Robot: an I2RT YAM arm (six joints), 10 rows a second.
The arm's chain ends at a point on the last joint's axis. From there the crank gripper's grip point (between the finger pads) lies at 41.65 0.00 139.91 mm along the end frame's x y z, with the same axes.
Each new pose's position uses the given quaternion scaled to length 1; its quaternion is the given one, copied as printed.
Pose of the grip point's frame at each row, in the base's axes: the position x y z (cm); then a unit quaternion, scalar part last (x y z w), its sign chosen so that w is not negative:
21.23, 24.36, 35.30, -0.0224, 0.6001, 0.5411, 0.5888
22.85, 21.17, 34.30, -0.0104, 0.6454, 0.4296, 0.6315
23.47, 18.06, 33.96, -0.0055, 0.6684, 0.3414, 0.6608
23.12, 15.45, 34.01, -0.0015, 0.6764, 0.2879, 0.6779
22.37, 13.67, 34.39, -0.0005, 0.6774, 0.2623, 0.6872
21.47, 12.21, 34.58, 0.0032, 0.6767, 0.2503, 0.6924
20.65, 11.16, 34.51, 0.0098, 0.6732, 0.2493, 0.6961
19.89, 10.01, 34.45, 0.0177, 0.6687, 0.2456, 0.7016
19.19, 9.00, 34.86, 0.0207, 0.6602, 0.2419, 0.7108
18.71, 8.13, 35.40, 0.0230, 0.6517, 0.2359, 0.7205
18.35, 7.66, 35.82, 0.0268, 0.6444, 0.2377, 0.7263
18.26, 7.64, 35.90, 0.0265, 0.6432, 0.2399, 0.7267
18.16, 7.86, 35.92, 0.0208, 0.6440, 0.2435, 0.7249
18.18, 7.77, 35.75, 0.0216, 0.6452, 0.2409, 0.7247
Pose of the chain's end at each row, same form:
12.96, 12.36, 34.44, -0.0224, 0.6001, 0.5411, 0.5888
12.41, 11.02, 35.40, -0.0104, 0.6454, 0.4296, 0.6315
11.69, 9.72, 36.17, -0.0055, 0.6684, 0.3414, 0.6608
10.64, 8.35, 36.65, -0.0015, 0.6764, 0.2879, 0.6779
9.58, 7.19, 37.12, -0.0005, 0.6774, 0.2623, 0.6872
8.51, 6.07, 37.30, 0.0032, 0.6767, 0.2503, 0.6924
7.60, 5.15, 37.09, 0.0098, 0.6732, 0.2493, 0.6961
6.70, 4.23, 36.85, 0.0177, 0.6687, 0.2456, 0.7016
5.87, 3.40, 36.94, 0.0207, 0.6602, 0.2419, 0.7108
5.26, 2.75, 37.17, 0.0230, 0.6517, 0.2359, 0.7205
4.84, 2.34, 37.31, 0.0268, 0.6444, 0.2377, 0.7263
4.76, 2.27, 37.34, 0.0265, 0.6432, 0.2399, 0.7267
4.74, 2.31, 37.39, 0.0208, 0.6440, 0.2435, 0.7249
4.74, 2.29, 37.27, 0.0216, 0.6452, 0.2409, 0.7247

